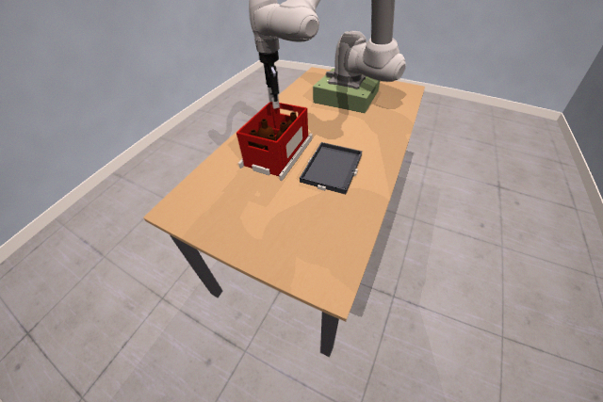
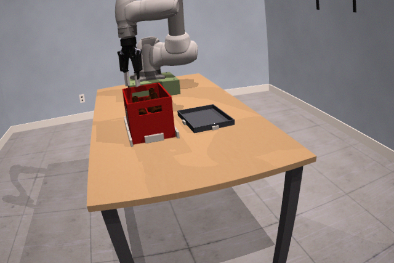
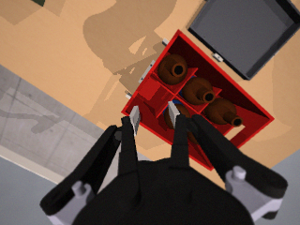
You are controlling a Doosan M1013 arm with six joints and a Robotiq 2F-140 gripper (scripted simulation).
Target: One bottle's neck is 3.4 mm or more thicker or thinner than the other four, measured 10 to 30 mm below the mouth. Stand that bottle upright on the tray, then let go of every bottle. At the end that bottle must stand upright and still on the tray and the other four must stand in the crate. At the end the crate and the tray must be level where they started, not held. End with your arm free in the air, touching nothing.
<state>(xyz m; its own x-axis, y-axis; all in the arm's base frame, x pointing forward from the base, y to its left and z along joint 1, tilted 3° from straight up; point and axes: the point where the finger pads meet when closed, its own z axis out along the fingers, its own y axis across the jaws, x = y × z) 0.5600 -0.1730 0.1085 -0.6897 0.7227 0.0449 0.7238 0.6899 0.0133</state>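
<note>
My gripper is now 9 cm short of the red crate, 4 cm to the right of it and 14 cm above it. Also, from my hand: dark grey tray (10 cm ahead, 30 cm to the left, 21 cm below); then glass bottle (18 cm ahead, 1 cm to the right, 14 cm below).
</note>
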